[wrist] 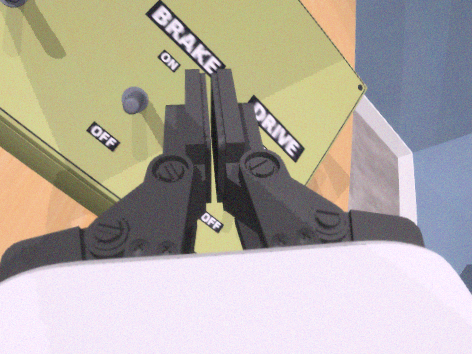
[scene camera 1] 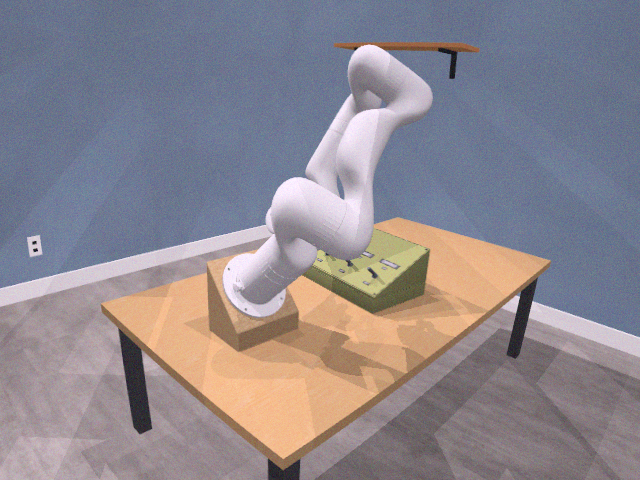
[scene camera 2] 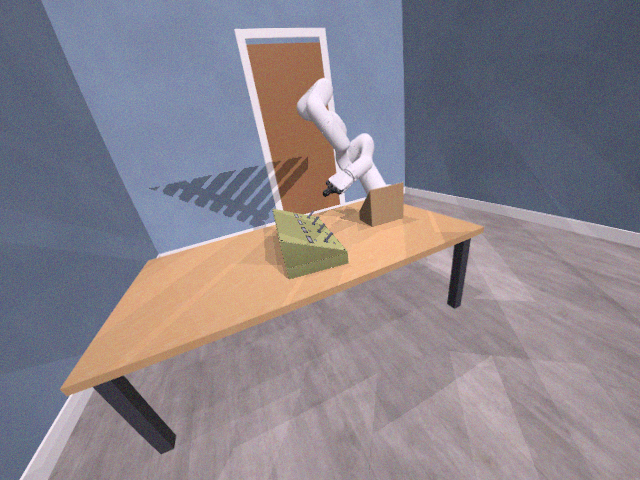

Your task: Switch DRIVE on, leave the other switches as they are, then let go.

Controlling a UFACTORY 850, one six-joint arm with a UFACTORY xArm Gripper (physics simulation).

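Observation:
The green sloped switch panel stands on the table. In the wrist view the DRIVE label is right of my fingers, and an OFF label shows between them lower down. The DRIVE lever is hidden behind the fingers, so its position cannot be told. The BRAKE lever stands left of the fingers, between its ON label and OFF label. My gripper is shut and empty, above the panel's lever side. The arm hides it in scene camera 1.
Several levers stand in a row on the panel; their labels are unreadable in the scene views. The arm's wedge-shaped wooden base stands on the table, near the panel's lever side. A wall shelf is behind the raised arm.

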